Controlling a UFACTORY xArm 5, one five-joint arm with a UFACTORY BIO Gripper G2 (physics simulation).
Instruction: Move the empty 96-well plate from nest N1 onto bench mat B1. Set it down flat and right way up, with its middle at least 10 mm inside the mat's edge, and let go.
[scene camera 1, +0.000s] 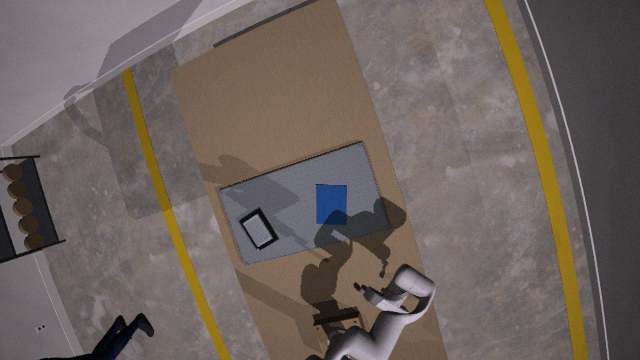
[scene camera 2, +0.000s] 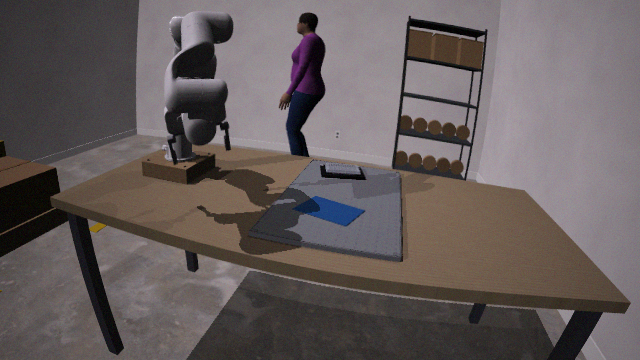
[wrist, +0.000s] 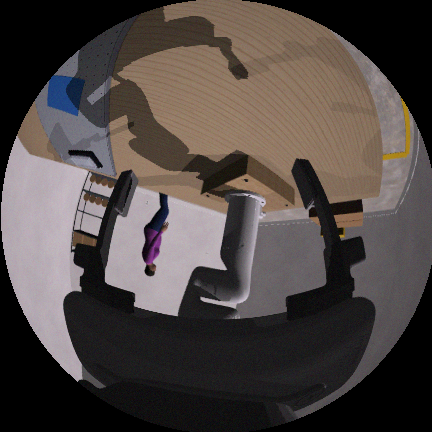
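Pixels of known places: end effector, tool point: (scene camera 2: 200, 149) (wrist: 209, 182); arm's base, origin of the base link: (scene camera 2: 180, 157) (wrist: 244, 198).
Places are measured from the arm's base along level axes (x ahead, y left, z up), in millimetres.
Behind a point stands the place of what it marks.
The pale 96-well plate (scene camera 1: 258, 230) @(x 596, y 191, z -17 mm) (scene camera 2: 342, 168) @(x 596, y 182, z -18 mm) (wrist: 84, 161) @(x 571, y 178, z -19 mm) sits in the black nest N1 (scene camera 1: 270, 224) @(x 603, y 138, z -43 mm) (scene camera 2: 344, 175) @(x 610, y 144, z -32 mm) near one end of the grey board. The blue bench mat B1 (scene camera 1: 330, 197) @(x 636, y -164, z -42 mm) (scene camera 2: 336, 212) @(x 626, y -169, z -42 mm) (wrist: 61, 94) lies flat on the same board, apart from the nest, with the arm's shadow over part of it. My gripper (scene camera 2: 201, 155) @(x 229, y -231, z 109 mm) (wrist: 215, 166) @(x 229, y -231, z 109 mm) is wide open with nothing between its fingers. It is above the table near the arm's base, well away from the plate and mat. In scene camera 1, part of the gripper is hidden by the arm.
The grey board (scene camera 1: 345, 162) @(x 753, y -272, z -44 mm) (scene camera 2: 375, 242) @(x 745, y -310, z -44 mm) lies on the wooden table (scene camera 1: 270, 105) @(x 1094, y -44, z -57 mm) (scene camera 2: 465, 250) @(x 997, y -271, z -57 mm). The arm stands on a wooden base block (scene camera 2: 165, 171) @(x 2, y -110, z -24 mm) (wrist: 272, 182) @(x 4, y -109, z -23 mm). A person (scene camera 2: 307, 65) (wrist: 152, 245) and a shelf rack (scene camera 2: 437, 61) stand beyond the table.
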